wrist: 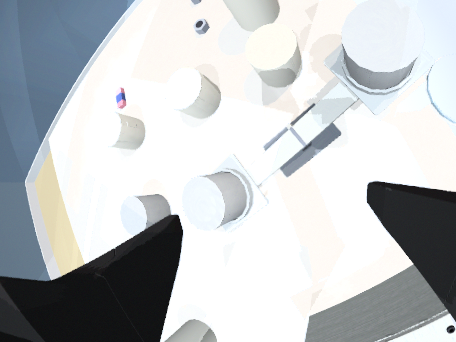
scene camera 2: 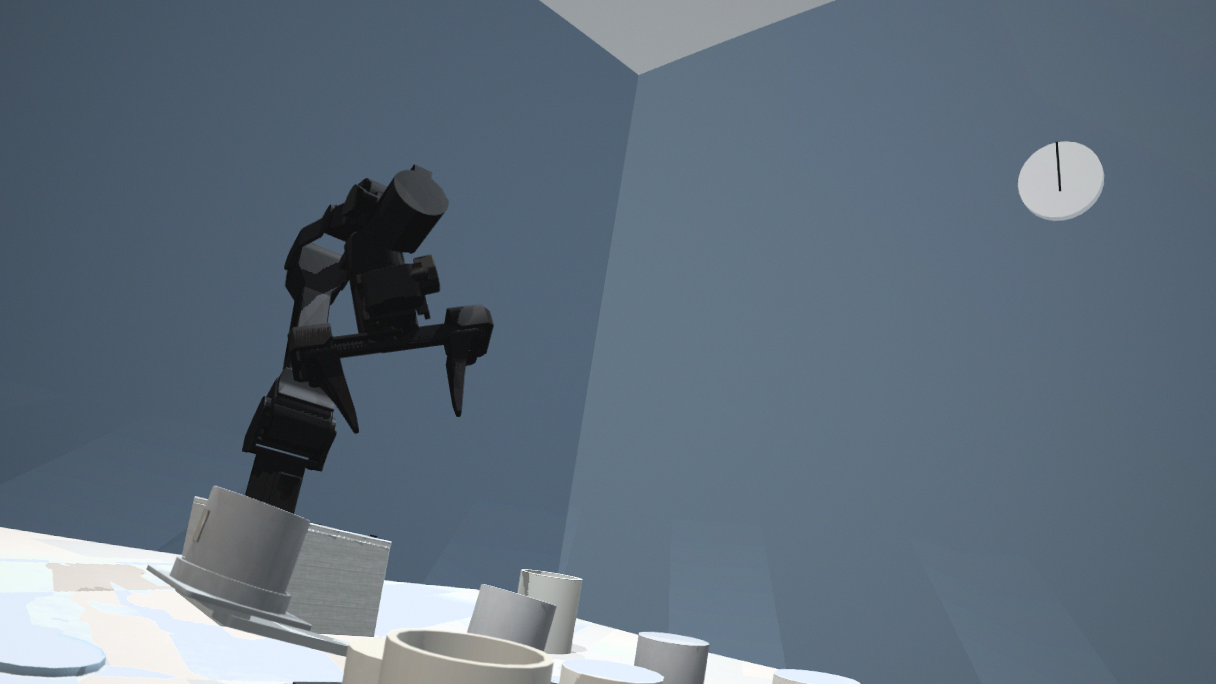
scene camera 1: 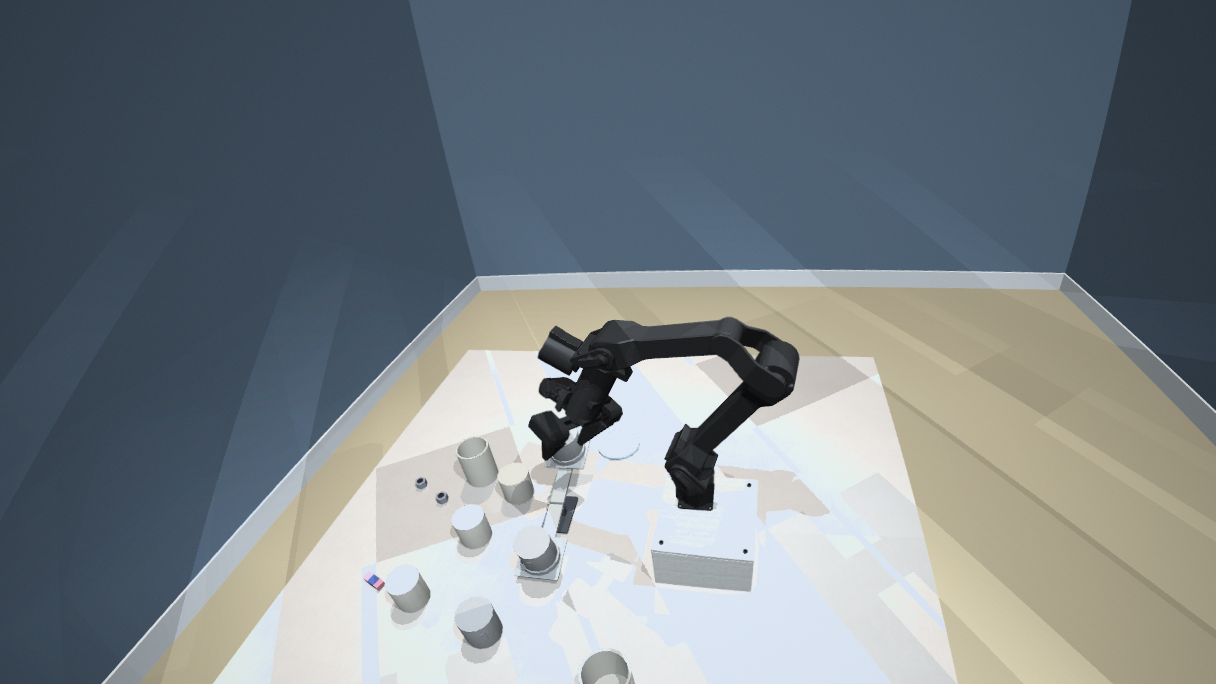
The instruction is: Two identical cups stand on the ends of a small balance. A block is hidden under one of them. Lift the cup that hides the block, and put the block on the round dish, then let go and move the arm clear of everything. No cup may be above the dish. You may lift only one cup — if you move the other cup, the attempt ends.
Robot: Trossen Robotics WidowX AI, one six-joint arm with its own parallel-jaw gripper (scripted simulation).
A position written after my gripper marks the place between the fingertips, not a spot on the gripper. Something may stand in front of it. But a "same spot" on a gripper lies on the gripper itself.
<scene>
My gripper shows in the wrist view, in scene camera 2 [408, 423] and in scene camera 1. The same spot on my gripper: [scene camera 1: 588, 432] is [wrist: 425, 244].
</scene>
